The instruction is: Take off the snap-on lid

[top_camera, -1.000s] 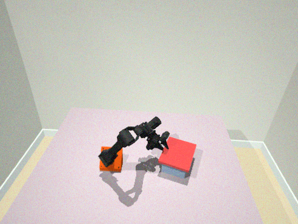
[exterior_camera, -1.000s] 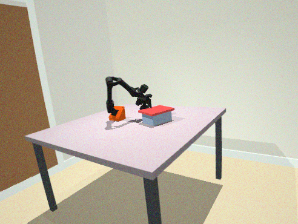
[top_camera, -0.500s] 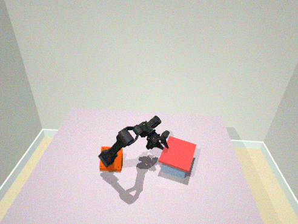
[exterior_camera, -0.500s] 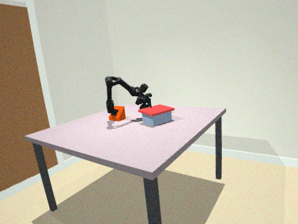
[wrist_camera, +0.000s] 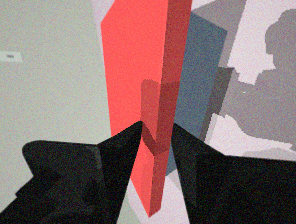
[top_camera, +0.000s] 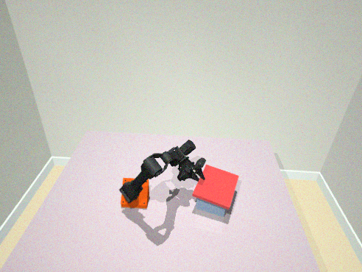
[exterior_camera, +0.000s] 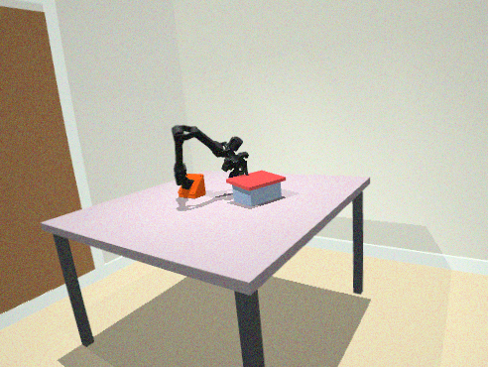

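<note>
Right now the red lid is 80 mm ahead of my gripper tip and 20 mm to the right of it. From my gripper tip the other things lie so: storage box 80 mm ahead, 60 mm below, 20 mm to the right.
</note>
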